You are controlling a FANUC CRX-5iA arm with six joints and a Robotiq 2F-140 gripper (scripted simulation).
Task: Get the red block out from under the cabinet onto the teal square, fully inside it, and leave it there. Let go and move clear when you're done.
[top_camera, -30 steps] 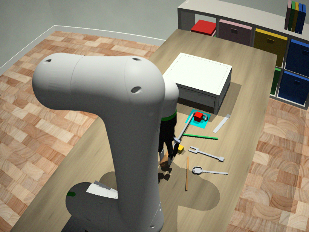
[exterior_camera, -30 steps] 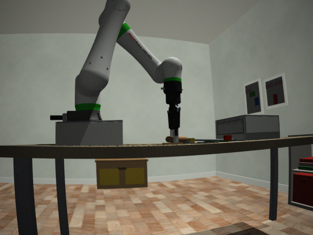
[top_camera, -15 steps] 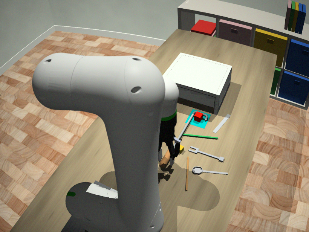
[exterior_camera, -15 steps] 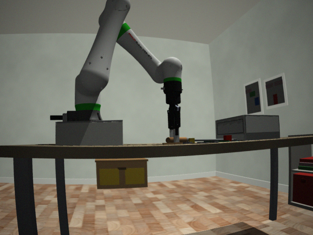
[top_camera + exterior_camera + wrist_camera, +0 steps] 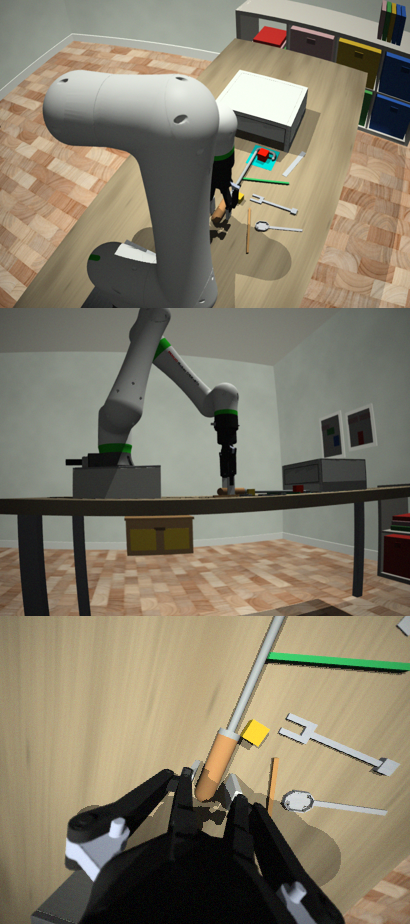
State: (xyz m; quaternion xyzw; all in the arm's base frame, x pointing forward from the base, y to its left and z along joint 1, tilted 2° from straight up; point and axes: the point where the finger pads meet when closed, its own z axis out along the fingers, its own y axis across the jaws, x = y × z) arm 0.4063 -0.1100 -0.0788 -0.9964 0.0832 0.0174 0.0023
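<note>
My gripper is now 70 mm short of the yellow cube, 40 mm to the left of it and 30 mm above it. From my hand the other things lie so: hook tool (140 mm ahead, 60 mm to the right, 30 mm below); then grey spoon-like tool (10 mm behind, 170 mm to the right, 30 mm below); then wooden stick (40 mm behind, 110 mm to the right, 30 mm below).
</note>
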